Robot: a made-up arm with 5 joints.
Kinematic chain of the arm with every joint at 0, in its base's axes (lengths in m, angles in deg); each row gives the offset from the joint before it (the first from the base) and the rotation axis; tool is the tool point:
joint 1: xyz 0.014 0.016 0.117 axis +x
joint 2: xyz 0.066 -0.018 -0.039 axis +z
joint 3: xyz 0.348 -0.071 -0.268 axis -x
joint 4: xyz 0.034 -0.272 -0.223 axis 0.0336 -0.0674 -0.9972
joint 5: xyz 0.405 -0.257 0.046 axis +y
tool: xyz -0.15 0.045 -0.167
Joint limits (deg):
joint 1: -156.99..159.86
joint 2: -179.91..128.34
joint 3: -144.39..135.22
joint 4: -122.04..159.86
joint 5: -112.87..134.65
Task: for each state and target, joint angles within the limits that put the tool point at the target. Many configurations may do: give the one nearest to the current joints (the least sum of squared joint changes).
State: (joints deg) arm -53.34 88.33 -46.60 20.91 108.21
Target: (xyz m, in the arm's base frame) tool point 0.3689 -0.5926 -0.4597
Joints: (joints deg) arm -64.63 96.89 -56.66 70.43 81.53
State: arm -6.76 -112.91 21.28 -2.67 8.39
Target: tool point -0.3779 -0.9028 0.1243
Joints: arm -31.13 -78.91 21.55 -11.47 0.94
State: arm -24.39 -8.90 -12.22 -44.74 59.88
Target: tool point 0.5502 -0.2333 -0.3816
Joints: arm 11.05 -26.54 -12.12 -99.00 68.31
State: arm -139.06 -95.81 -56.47 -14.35 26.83
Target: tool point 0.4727 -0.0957 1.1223
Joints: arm -138.64 -65.30 -71.28 -10.98 -1.38
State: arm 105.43 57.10 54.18 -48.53 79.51
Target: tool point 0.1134 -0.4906 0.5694
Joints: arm 135.05 99.81 86.33 -28.72 81.97
